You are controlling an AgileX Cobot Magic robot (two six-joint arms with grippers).
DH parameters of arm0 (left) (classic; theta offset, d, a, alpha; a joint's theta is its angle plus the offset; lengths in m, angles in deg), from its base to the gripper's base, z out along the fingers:
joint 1: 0 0.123 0 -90
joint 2: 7.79 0 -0.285 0
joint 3: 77.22 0 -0.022 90
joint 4: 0 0.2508 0 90
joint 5: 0 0 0.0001 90
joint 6: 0 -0.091 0 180
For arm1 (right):
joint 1: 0 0.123 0 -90
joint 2: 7.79 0 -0.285 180
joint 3: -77.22 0 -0.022 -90
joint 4: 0 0.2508 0 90
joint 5: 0 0 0.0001 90
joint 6: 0 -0.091 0 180
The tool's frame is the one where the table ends.
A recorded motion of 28 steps. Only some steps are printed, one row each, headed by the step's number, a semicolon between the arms.
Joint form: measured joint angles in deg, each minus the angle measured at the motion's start. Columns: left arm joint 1, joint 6, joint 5, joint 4, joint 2, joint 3; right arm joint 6, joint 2, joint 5, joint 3, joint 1, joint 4.
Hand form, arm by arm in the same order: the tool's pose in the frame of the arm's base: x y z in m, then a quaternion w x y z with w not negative. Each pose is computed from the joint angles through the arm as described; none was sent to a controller.
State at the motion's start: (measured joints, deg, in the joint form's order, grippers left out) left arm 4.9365 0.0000 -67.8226 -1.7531 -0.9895 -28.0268; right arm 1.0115 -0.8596 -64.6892 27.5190 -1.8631 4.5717
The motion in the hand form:
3: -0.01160 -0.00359 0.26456 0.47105 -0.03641 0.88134 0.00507; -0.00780 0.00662 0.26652 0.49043 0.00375 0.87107 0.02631
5: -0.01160 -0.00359 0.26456 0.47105 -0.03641 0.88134 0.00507; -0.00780 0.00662 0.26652 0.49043 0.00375 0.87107 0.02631
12: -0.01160 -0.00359 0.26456 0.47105 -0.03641 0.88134 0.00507; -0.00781 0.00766 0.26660 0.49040 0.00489 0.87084 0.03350
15: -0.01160 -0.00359 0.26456 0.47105 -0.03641 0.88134 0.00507; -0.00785 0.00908 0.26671 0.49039 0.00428 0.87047 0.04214
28: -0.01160 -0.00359 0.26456 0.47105 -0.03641 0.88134 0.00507; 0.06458 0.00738 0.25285 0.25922 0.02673 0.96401 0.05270
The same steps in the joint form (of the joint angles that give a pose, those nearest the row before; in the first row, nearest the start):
3: 0.00 0.00 0.00 0.00 0.00 0.00; 0.00 0.00 0.00 0.00 0.00 -0.14
5: 0.00 0.00 0.00 0.00 0.00 0.00; 0.00 0.00 0.00 0.00 0.00 -0.14
12: 0.00 0.00 0.00 0.00 0.00 0.00; -0.21 0.00 0.00 0.00 0.00 0.59
15: 0.00 0.00 0.00 0.00 0.00 0.00; -0.21 0.00 0.00 0.00 0.00 1.58
28: 0.00 0.00 0.00 0.00 0.00 0.00; -1.02 29.36 0.68 0.00 0.01 2.07

